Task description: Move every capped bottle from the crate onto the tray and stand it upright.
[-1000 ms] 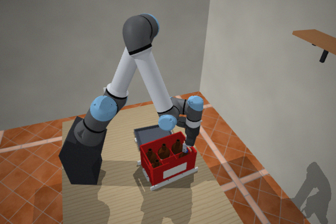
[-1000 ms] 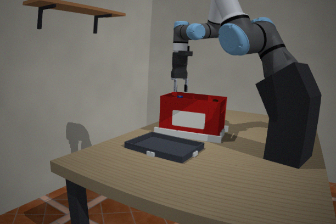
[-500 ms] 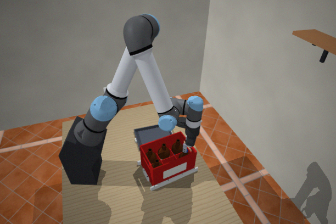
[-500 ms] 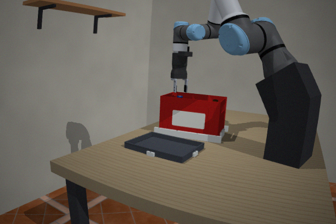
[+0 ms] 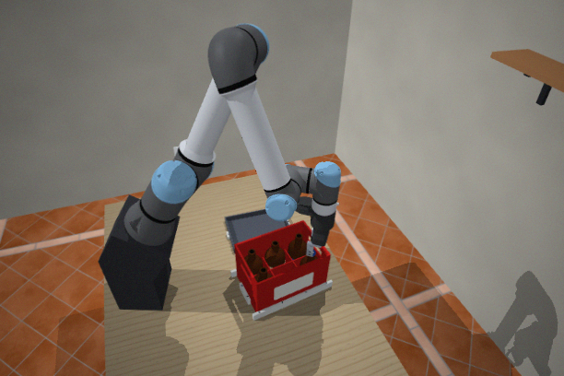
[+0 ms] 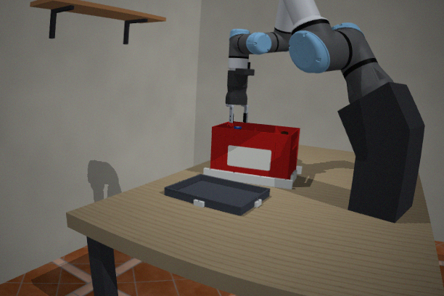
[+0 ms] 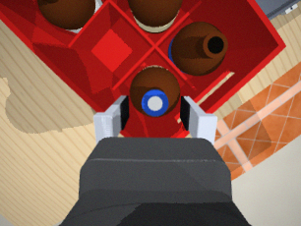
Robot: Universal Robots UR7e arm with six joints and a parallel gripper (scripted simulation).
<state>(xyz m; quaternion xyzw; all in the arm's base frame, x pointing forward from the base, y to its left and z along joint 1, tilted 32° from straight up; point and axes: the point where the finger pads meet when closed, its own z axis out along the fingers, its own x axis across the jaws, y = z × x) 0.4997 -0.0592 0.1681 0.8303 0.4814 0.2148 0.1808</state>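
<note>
Now: the red crate 110 mm below my hand, 100 mm behind it and 20 mm to the left of it. Round my hand: dark grey tray (300 mm to the left, 180 mm below, 130 mm behind).
</note>
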